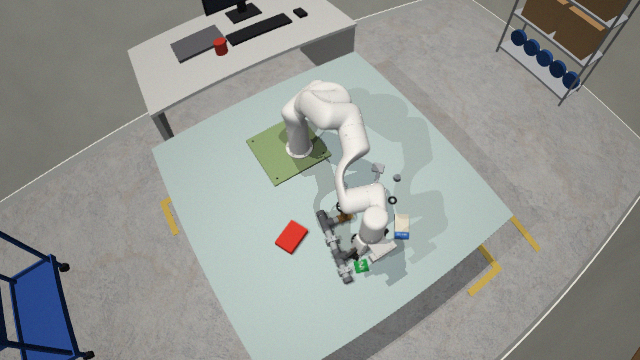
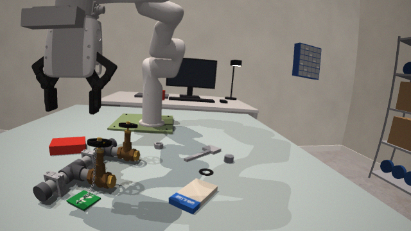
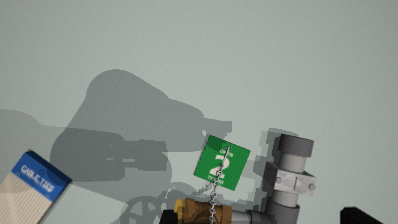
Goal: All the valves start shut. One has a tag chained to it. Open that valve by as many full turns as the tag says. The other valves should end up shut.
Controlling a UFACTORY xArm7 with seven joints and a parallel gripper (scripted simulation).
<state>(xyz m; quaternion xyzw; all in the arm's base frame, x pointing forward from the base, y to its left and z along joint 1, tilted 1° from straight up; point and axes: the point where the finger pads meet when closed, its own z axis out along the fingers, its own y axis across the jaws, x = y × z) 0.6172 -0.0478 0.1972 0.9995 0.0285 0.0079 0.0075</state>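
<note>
Right now my hand is 20 cm above the green tag and 1 cm short of it. The rest, counted from my hand: box 24 cm to the left, 19 cm below, 6 cm behind; then nut 35 cm behind, 19 cm below, 12 cm to the left; then red block 24 cm behind, 18 cm to the right, 18 cm below.
</note>
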